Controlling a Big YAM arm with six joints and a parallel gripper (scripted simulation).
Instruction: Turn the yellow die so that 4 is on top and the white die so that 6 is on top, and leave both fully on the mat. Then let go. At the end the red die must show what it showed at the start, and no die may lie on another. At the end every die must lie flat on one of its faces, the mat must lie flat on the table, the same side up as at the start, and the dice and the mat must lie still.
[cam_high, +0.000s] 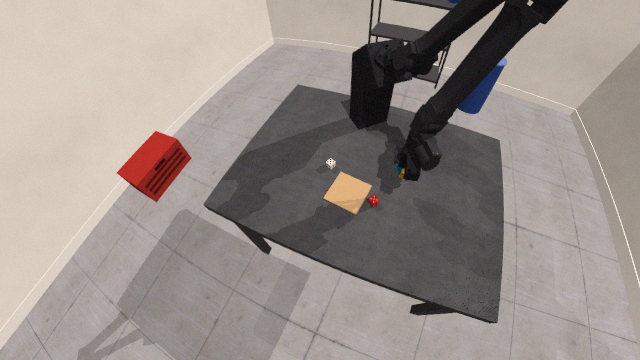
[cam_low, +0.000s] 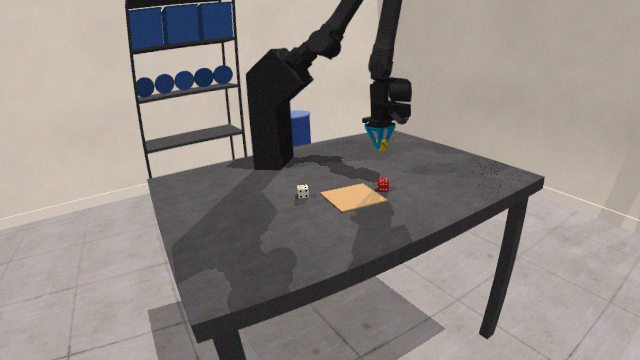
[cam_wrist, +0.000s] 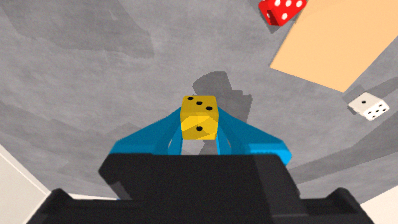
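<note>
Right now my hand is 12 cm short of the red die, 4 cm to the left of it and 9 cm above it. Also, from my hand: tan mat 14 cm ahead, 14 cm to the right, 10 cm below; white die 8 cm ahead, 27 cm to the right, 9 cm below; yellow die right at my hand.
</note>
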